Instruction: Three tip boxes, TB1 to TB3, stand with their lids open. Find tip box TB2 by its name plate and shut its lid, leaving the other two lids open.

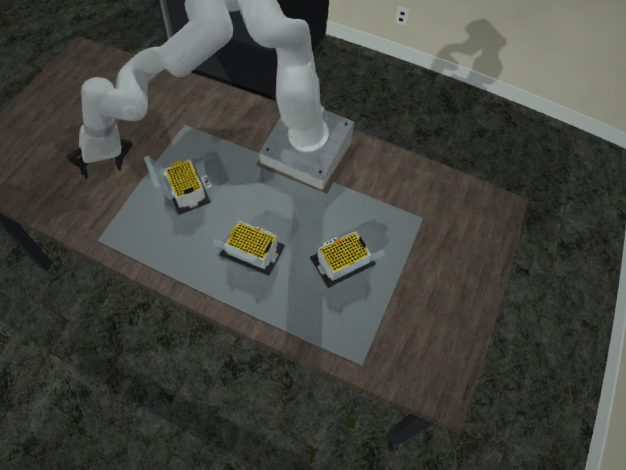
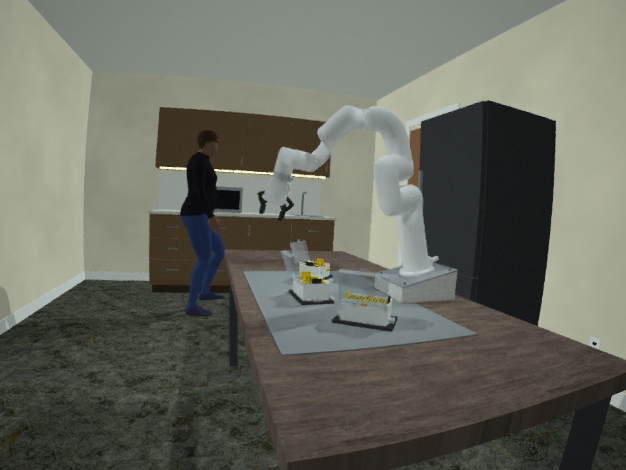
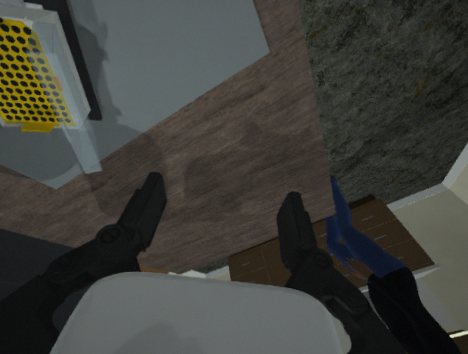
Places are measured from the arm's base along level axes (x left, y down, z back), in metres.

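Pixels of known places: gripper, fingertip midpoint: [image 1: 101,170] [image 2: 270,217] [image 3: 224,195]; arm's base, link origin: [image 1: 308,134] [image 2: 416,271].
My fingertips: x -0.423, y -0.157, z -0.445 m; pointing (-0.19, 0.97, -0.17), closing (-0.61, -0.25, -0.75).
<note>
For each thing: its top centre in the pictures, then the offset to it from my fingertips. Level surfaces: height alone.
- left box, top centre: [image 3: 8,86] [image 1: 182,175] [image 2: 315,260] dz +0.160, dx +0.130, dy +0.163 m
- middle box, top centre: [image 1: 252,236] [image 2: 314,277] dz +0.056, dx +0.408, dy +0.171 m
- right box, top centre: [image 2: 368,296] [image 1: 342,247] dz +0.118, dx +0.652, dy +0.171 m
- grey mat, surface height: dy +0.237 m
- wooden table, surface height: dy +0.240 m
Three white tip boxes with yellow tip racks stand on dark bases, lids open. The left box [image 1: 185,182] [image 2: 314,270] [image 3: 27,75] has its clear lid [image 1: 155,173] [image 3: 84,150] raised on its left side. The middle box [image 1: 250,242] [image 2: 311,290] has its lid [image 1: 219,244] [image 2: 289,264] up at its left end. The right box [image 1: 345,255] [image 2: 365,310] has its lid [image 1: 377,254] [image 2: 355,282] up at its right end. Small name plates show by the left box and right box; their text is unreadable. My gripper [image 1: 102,171] [image 2: 272,215] [image 3: 224,195] is open and empty, high above the table, left of the left box.
A grey mat [image 1: 323,323] [image 2: 303,344] [image 3: 190,45] lies under the boxes on the wooden table [image 1: 455,263] [image 2: 429,394] [image 3: 225,135]. My arm's base block [image 1: 273,161] [image 2: 429,292] stands at the mat's back edge. A person [image 2: 198,202] [image 3: 345,235] stands beyond the table.
</note>
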